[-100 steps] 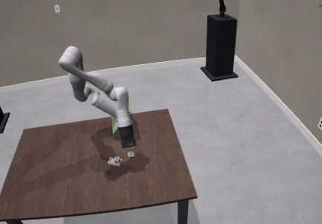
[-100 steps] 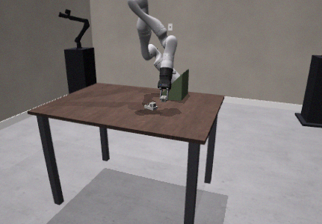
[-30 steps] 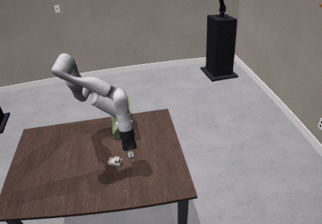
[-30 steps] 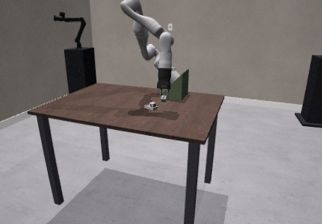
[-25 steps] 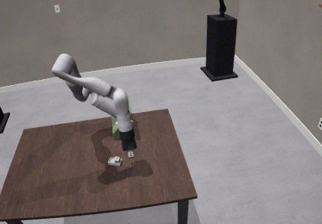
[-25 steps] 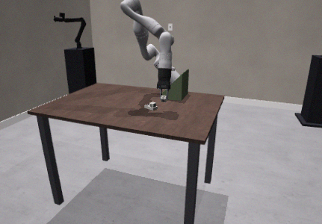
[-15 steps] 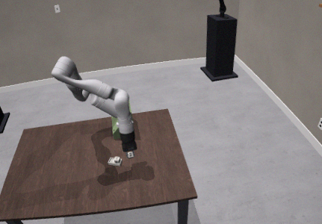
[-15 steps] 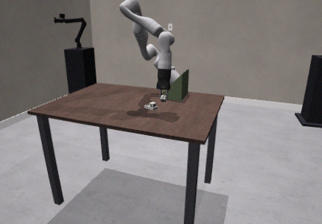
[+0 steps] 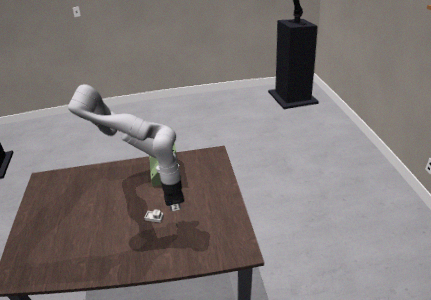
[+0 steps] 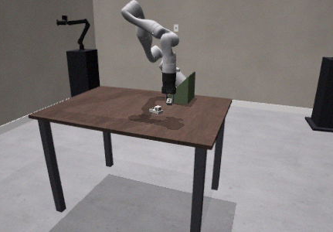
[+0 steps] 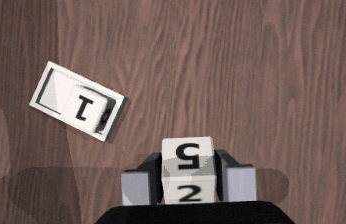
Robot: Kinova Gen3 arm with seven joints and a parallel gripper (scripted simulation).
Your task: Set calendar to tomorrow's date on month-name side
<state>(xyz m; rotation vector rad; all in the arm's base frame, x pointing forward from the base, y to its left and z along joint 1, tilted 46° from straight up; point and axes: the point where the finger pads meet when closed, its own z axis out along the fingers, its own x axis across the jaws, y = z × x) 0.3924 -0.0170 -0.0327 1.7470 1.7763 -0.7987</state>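
My gripper is now 10 mm above the digit cube. From my hand the other things lie so: white calendar tray 100 mm to the right, 90 mm below, 50 mm behind; white cube 80 mm to the right, 70 mm below, 40 mm behind.
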